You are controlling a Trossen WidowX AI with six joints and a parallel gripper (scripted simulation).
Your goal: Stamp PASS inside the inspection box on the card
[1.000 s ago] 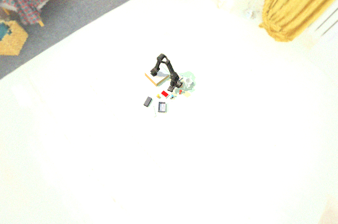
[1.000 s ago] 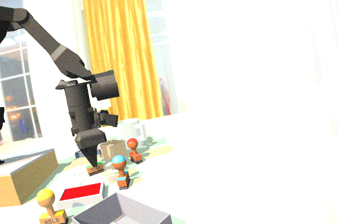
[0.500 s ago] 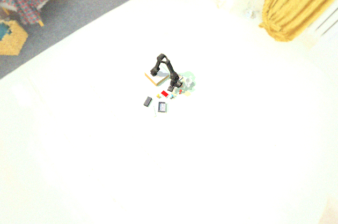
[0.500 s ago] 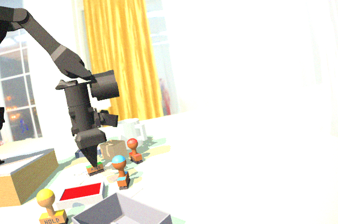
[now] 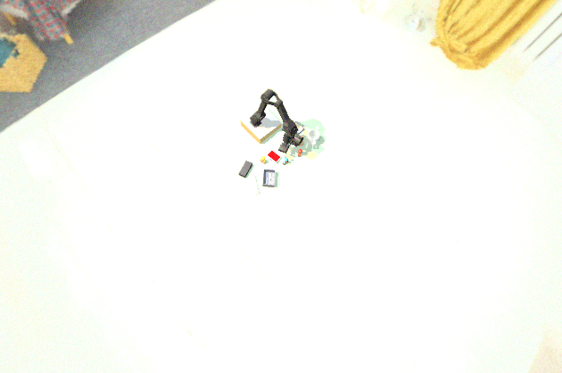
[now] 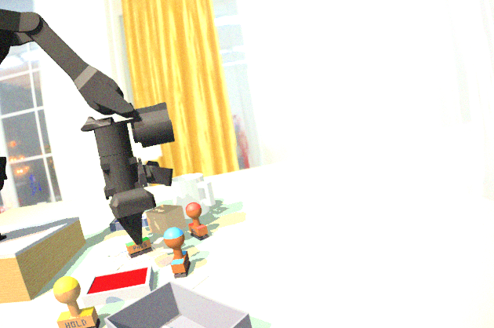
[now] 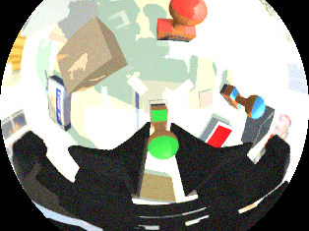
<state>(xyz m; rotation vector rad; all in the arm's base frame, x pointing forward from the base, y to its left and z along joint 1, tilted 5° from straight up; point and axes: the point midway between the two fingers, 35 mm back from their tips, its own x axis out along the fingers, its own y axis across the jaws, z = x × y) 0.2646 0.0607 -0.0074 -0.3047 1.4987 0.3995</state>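
My gripper tip is now 20 mm above the pale paper card. The rest, counted from my gripper tip: green-topped pass stamp: right at my gripper tip; red-knobbed stamp: 100 mm ahead, 40 mm to the left; cardboard box: 30 mm ahead, 100 mm to the left.
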